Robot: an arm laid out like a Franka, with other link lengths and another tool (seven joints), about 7 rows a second.
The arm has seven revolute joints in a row. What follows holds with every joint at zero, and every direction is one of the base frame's. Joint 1 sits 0.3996 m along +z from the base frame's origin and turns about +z. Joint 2 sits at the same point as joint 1 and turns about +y. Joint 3 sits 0.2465 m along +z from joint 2 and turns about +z. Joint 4 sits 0.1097 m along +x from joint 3 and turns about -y. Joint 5 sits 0.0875 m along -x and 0.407 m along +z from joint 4 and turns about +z. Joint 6 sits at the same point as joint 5 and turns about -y. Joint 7 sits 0.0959 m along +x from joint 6 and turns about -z. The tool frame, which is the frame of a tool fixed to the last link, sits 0.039 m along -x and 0.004 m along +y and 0.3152 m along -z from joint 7; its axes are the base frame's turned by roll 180, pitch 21.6 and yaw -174.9 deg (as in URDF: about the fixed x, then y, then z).
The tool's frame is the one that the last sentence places.
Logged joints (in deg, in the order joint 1, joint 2, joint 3, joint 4, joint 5, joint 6, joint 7), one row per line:
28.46 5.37 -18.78 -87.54 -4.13 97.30 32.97
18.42 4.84 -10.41 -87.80 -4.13 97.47 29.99
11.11 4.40 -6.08 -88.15 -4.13 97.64 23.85
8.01 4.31 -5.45 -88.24 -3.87 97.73 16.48
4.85 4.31 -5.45 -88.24 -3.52 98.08 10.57
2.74 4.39 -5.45 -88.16 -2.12 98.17 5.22
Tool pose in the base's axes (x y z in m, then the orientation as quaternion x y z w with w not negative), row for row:
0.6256 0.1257 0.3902 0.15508 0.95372 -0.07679 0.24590
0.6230 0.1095 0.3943 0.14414 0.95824 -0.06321 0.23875
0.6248 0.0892 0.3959 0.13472 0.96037 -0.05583 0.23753
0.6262 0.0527 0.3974 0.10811 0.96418 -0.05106 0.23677
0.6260 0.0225 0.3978 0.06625 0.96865 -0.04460 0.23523
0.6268 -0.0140 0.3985 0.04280 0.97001 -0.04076 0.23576
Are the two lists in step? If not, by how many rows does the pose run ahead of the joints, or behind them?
The pose runs 1 row behind the joints: the pose in row i belongs to the joints in row i - 1.
